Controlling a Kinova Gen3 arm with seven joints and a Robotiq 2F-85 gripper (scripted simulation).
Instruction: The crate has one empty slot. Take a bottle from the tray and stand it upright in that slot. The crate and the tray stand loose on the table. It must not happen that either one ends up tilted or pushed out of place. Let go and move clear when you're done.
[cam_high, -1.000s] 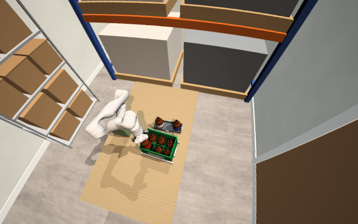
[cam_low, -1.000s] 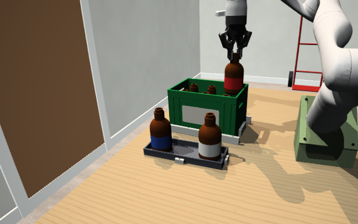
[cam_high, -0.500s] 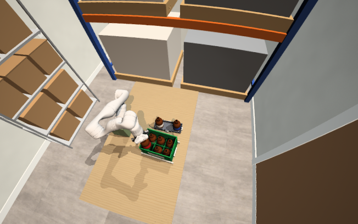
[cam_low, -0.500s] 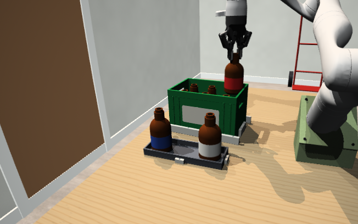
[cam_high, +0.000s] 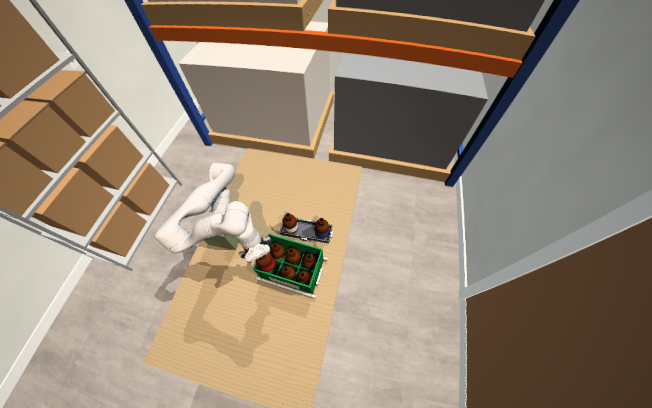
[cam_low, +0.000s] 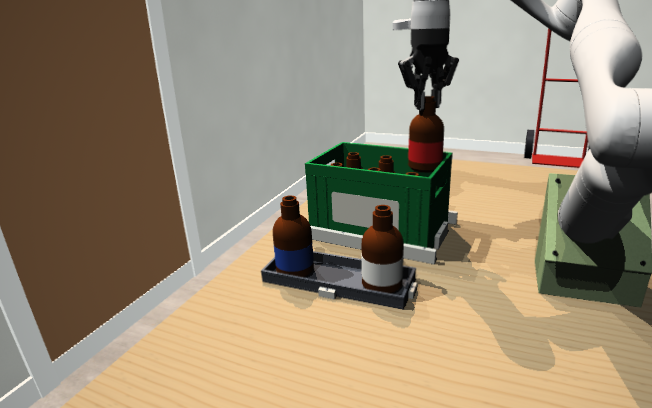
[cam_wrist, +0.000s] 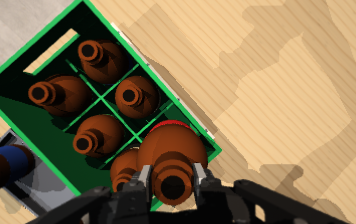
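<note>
My gripper is now 21 cm above the green crate, 9 cm short of it and 4 cm to the right of it. The rest, counted from my hand: dark tray (28 cm below, 27 cm to the left, 11 cm ahead).
</note>
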